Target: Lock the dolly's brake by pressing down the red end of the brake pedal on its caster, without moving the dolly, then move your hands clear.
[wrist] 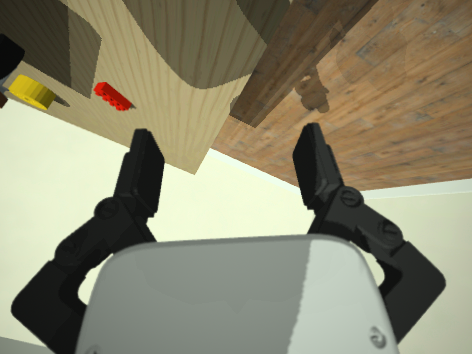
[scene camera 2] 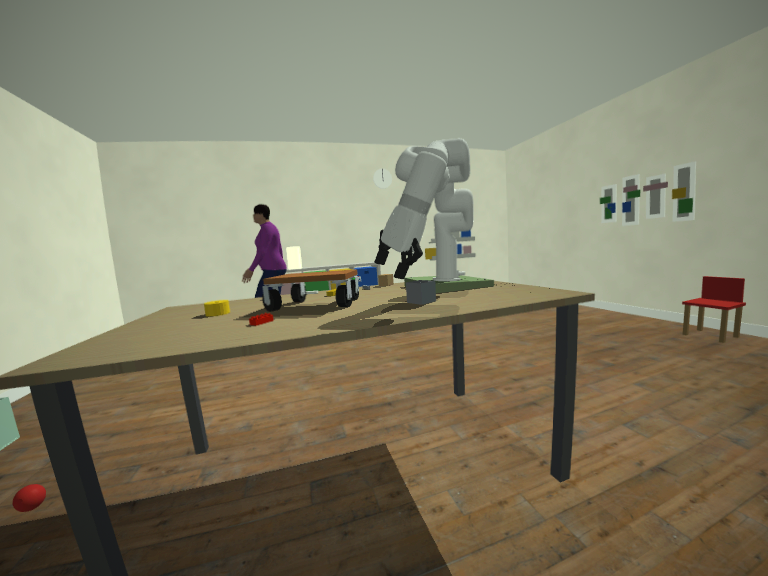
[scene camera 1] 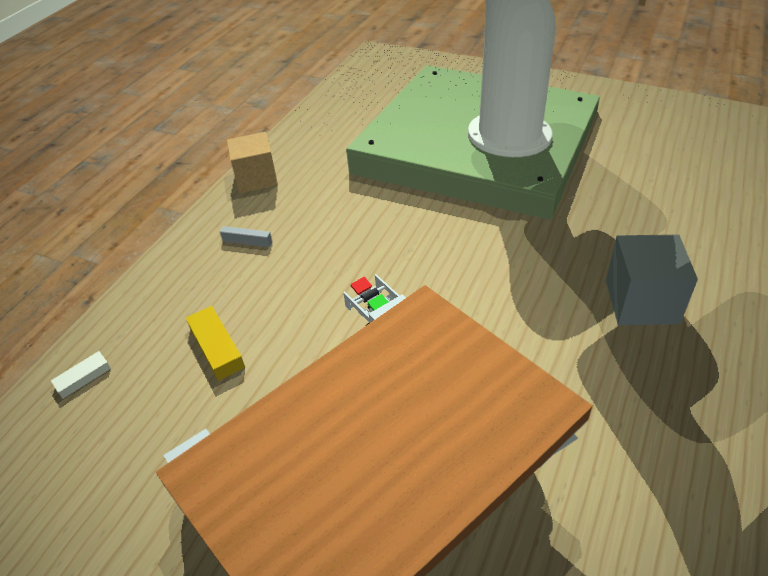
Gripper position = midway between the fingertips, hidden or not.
The gripper shows in the wrist view [228, 141] and in scene camera 2 [388, 270]; in scene camera 1 it is out of frame.
